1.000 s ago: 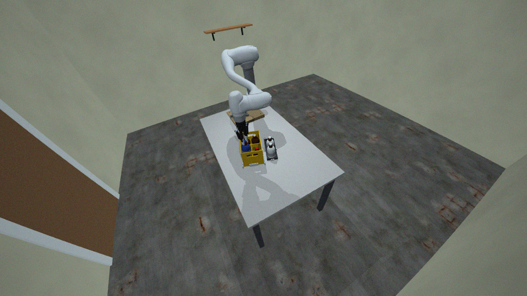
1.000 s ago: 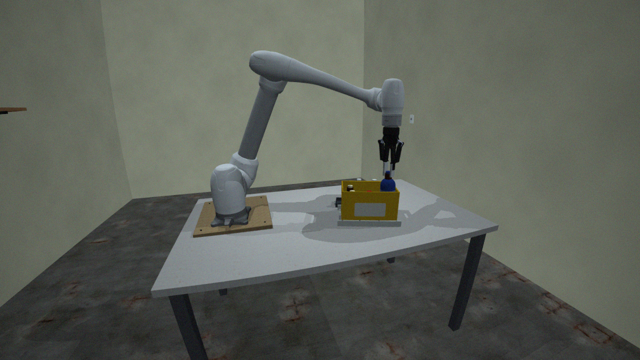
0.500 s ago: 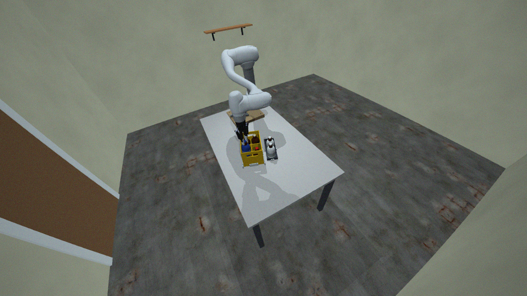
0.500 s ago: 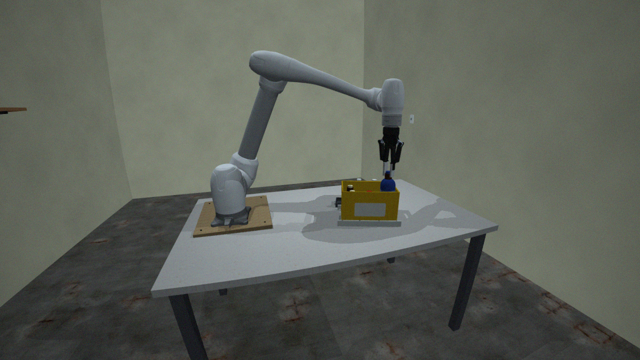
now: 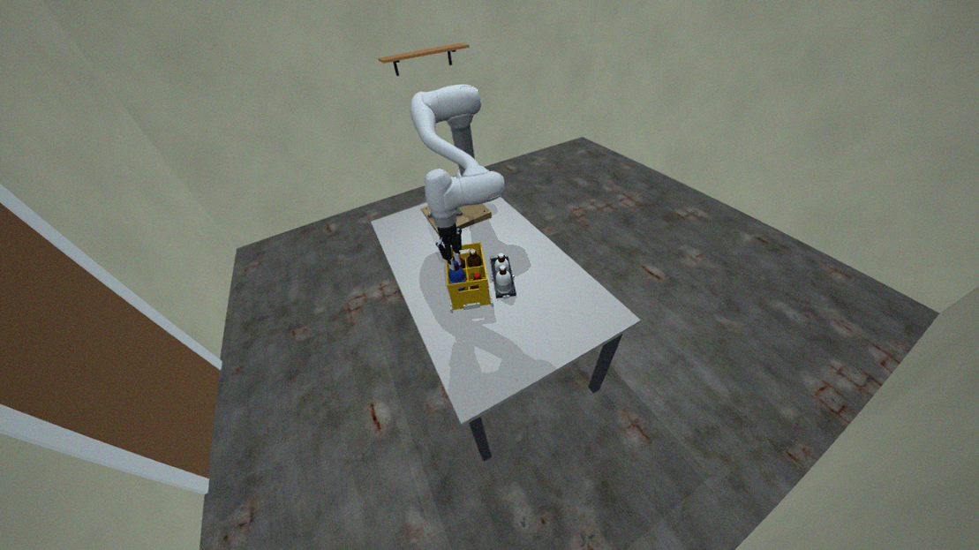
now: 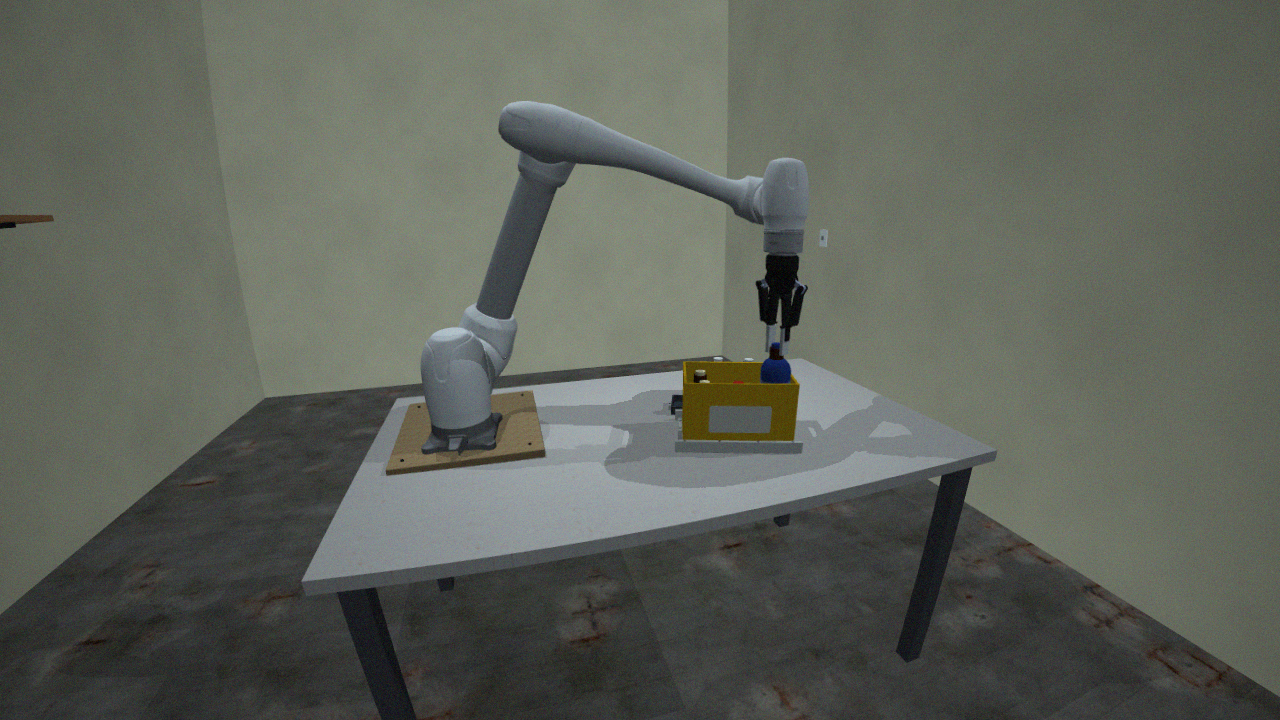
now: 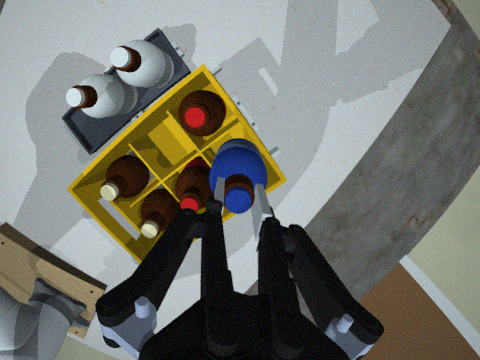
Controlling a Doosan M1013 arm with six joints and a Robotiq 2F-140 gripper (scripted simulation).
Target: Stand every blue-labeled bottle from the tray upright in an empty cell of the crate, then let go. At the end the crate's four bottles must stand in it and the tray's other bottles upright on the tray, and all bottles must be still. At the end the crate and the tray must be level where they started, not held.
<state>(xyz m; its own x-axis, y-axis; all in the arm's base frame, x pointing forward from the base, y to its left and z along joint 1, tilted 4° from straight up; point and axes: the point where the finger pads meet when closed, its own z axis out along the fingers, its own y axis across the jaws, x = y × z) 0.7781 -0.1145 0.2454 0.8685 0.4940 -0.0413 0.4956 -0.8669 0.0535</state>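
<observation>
Now: hand 90 mm above the blue-labeled bottle. The rest, counted from my hand: yellow crate (80 mm behind, 60 mm to the left, 190 mm below).
</observation>
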